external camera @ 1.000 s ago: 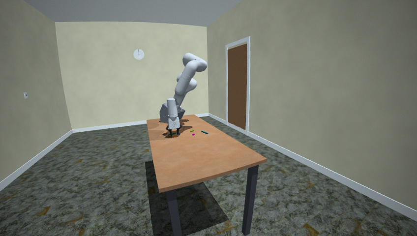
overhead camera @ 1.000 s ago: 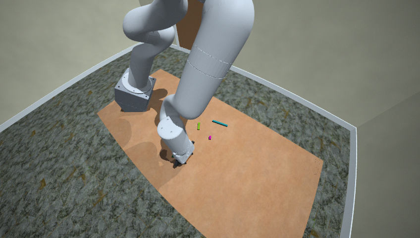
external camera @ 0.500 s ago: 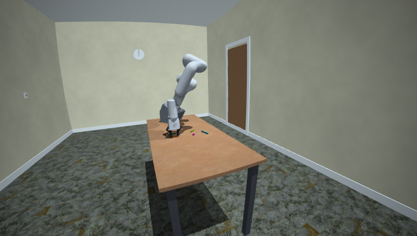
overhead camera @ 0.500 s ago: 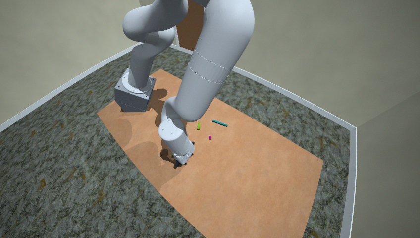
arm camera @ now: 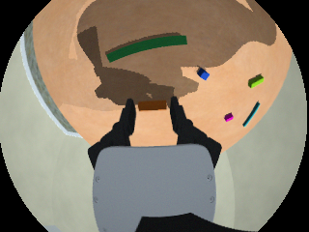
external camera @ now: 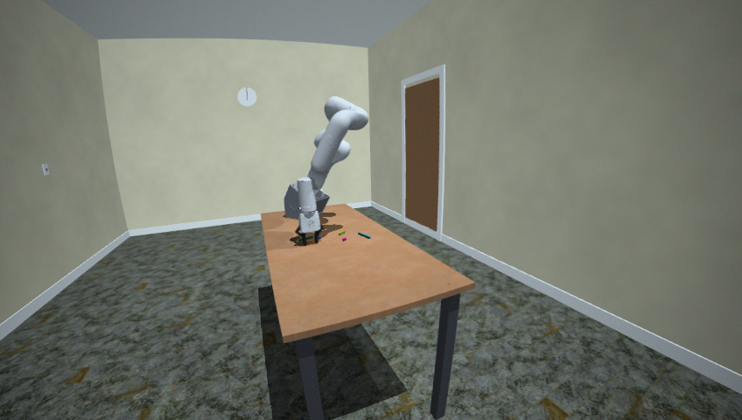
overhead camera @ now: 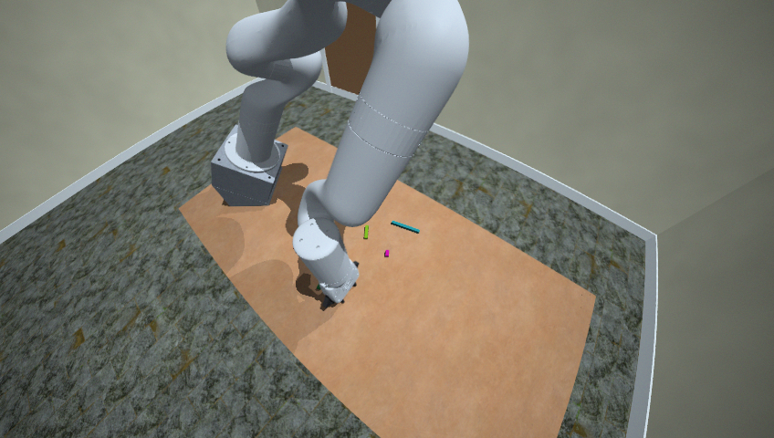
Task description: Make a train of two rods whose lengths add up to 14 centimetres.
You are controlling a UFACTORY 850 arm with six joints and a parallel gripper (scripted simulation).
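My gripper is now 20 mm above the orange rod. Round my hand: small blue rod: 60 mm behind, 50 mm to the left, 20 mm below; magenta rod: 170 mm to the left, 20 mm below; green rod: 80 mm behind, 20 mm to the right, 20 mm below.
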